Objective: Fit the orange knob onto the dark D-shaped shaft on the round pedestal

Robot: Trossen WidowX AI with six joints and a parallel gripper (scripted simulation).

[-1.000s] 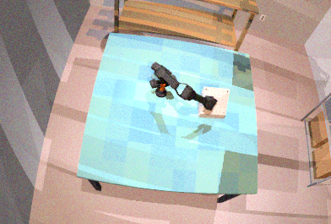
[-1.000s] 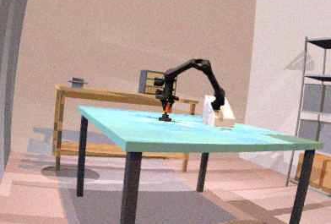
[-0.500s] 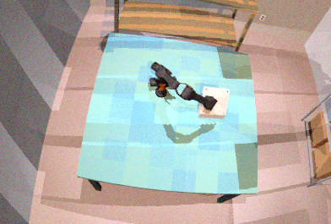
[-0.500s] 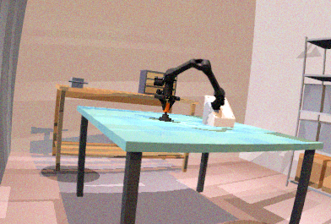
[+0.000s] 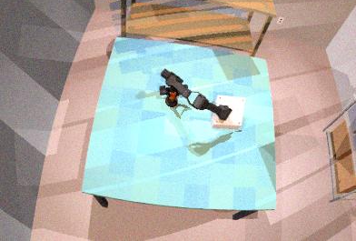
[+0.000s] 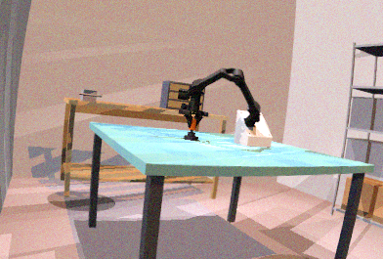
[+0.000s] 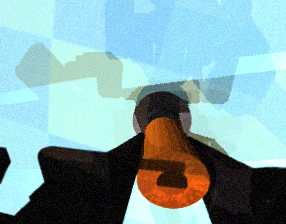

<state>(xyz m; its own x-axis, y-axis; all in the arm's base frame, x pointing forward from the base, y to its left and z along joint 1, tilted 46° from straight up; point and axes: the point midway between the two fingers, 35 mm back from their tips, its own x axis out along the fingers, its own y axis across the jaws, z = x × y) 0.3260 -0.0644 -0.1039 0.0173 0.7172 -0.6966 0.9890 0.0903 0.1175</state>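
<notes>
My gripper tip is 2 cm below the orange knob. From my gripper tip the other things lie so: round dark pedestal: 4 cm below.
</notes>
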